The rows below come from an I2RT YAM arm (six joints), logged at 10 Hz.
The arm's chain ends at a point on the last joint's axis. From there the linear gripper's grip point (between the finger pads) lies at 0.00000 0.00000 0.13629 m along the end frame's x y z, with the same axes.
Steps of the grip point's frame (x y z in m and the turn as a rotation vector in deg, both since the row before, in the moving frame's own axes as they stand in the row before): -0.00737 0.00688 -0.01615 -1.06 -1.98 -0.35; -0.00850 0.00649 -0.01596 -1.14 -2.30 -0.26; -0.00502 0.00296 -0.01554 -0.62 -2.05 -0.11; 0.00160 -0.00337 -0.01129 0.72 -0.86 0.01; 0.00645 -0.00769 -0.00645 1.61 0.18 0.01; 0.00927 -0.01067 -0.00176 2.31 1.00 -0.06; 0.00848 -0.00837 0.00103 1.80 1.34 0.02; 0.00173 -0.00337 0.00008 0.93 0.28 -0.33
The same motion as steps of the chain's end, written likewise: -0.00267 0.00434 -0.01605 -1.06 -1.98 -0.35; -0.00304 0.00377 -0.01582 -1.14 -2.30 -0.26; -0.00015 0.00148 -0.01544 -0.62 -2.05 -0.11; 0.00365 -0.00166 -0.01126 0.72 -0.86 0.01; 0.00602 -0.00386 -0.00640 1.61 0.18 0.01; 0.00689 -0.00518 -0.00163 2.31 1.00 -0.06; 0.00529 -0.00409 0.00113 1.80 1.34 0.02; 0.00107 -0.00116 0.00010 0.93 0.28 -0.33
